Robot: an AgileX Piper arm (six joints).
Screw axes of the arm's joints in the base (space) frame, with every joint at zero. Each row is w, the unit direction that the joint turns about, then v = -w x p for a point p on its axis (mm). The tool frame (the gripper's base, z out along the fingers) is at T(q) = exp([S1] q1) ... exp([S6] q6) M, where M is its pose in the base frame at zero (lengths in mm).
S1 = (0, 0, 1, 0, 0, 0)
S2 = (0, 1, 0, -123, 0, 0)
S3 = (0, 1, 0, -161.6, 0, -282.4)
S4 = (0.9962, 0, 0.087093, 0, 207.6, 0)
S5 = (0, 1, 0, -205.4, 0, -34.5)
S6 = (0.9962, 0, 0.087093, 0, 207.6, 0)
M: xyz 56.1 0 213.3 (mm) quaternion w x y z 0.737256 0 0.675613 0
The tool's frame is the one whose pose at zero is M.
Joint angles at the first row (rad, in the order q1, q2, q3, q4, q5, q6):
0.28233 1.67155 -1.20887 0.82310 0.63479 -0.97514
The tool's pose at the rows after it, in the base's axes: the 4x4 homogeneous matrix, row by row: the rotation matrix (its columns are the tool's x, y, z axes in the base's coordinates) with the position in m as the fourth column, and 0 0 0 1 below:
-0.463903 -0.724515 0.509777 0.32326; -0.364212 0.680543 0.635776 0.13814; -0.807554 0.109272 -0.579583 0.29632; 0 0 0 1
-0.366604 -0.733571 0.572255 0.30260; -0.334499 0.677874 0.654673 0.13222; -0.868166 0.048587 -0.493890 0.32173; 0 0 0 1
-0.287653 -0.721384 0.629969 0.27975; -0.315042 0.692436 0.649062 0.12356; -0.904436 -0.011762 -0.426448 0.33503; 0 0 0 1
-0.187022 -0.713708 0.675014 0.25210; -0.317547 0.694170 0.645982 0.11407; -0.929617 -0.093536 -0.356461 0.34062; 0 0 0 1
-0.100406 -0.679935 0.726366 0.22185; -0.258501 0.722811 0.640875 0.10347; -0.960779 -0.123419 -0.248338 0.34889; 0 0 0 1
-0.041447 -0.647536 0.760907 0.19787; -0.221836 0.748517 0.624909 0.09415; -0.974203 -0.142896 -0.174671 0.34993; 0 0 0 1
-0.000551 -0.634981 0.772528 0.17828; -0.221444 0.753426 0.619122 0.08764; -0.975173 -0.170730 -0.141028 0.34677; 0 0 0 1
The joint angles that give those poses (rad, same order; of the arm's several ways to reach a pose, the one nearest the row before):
0.28233 1.58583 -1.18766 0.93230 0.62309 -1.08265
0.28234 1.47896 -1.14013 1.00798 0.58826 -1.17273
0.28235 1.37233 -1.06343 1.07329 0.53475 -1.25917
0.28234 1.25391 -0.95833 1.18142 0.48626 -1.42050
0.28231 1.11919 -0.85505 1.35575 0.43665 -1.57860
0.28230 1.01127 -0.76885 1.48680 0.40018 -1.70008
0.28233 0.92572 -0.70217 1.53014 0.38947 -1.75862

